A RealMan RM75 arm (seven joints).
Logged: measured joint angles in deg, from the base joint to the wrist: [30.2, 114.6, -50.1, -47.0, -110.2, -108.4, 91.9]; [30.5, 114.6, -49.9, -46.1, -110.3, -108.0, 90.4]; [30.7, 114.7, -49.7, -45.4, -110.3, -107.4, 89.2]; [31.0, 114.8, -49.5, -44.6, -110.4, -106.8, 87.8]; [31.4, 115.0, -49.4, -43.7, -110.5, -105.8, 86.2]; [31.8, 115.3, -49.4, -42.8, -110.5, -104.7, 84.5]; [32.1, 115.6, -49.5, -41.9, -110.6, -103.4, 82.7]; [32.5, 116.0, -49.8, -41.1, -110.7, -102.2, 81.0]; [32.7, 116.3, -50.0, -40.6, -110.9, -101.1, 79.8]
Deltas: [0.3, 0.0, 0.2, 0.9, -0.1, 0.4, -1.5]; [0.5, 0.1, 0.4, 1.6, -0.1, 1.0, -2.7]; [0.8, 0.2, 0.6, 2.4, -0.2, 1.6, -4.1]; [1.2, 0.4, 0.7, 3.3, -0.3, 2.6, -5.7]; [1.6, 0.7, 0.7, 4.2, -0.3, 3.7, -7.4]; [1.9, 1.0, 0.6, 5.1, -0.4, 5.0, -9.2]; [2.3, 1.4, 0.3, 5.9, -0.5, 6.2, -10.9]; [2.5, 1.7, 0.1, 6.4, -0.7, 7.3, -12.1]
